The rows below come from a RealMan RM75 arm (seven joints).
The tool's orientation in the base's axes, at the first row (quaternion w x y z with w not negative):
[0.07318 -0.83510 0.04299 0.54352]
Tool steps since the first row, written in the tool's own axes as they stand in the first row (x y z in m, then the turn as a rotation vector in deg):
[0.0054 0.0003 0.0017 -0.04 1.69 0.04]
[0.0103 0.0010 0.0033 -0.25 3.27 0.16]
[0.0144 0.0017 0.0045 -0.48 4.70 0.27]
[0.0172 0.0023 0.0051 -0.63 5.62 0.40]
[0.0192 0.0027 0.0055 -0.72 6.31 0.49]
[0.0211 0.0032 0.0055 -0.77 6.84 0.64]
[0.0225 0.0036 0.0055 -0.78 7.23 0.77]
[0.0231 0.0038 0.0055 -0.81 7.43 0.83]
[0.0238 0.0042 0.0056 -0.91 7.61 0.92]
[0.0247 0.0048 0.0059 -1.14 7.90 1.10]
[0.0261 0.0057 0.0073 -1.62 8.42 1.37]
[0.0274 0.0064 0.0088 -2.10 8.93 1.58]
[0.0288 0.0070 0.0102 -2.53 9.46 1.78]
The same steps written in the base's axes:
[0.0006 0.0000 -0.0056 -0.31 -1.66 -0.11]
[0.0011 -0.0003 -0.0108 -0.74 -3.20 -0.08]
[0.0015 -0.0008 -0.0151 -1.15 -4.59 -0.02]
[0.0020 -0.0013 -0.0179 -1.47 -5.48 -0.01]
[0.0024 -0.0016 -0.0199 -1.69 -6.14 -0.01]
[0.0031 -0.0021 -0.0217 -1.92 -6.64 -0.07]
[0.0036 -0.0024 -0.0230 -2.10 -7.00 -0.14]
[0.0038 -0.0026 -0.0236 -2.20 -7.19 -0.15]
[0.0040 -0.0030 -0.0243 -2.35 -7.35 -0.11]
[0.0040 -0.0035 -0.0253 -2.65 -7.61 0.01]
[0.0031 -0.0042 -0.0272 -3.17 -8.08 0.30]
[0.0022 -0.0046 -0.0290 -3.63 -8.55 0.62]
[0.0014 -0.0050 -0.0309 -4.06 -9.04 0.89]

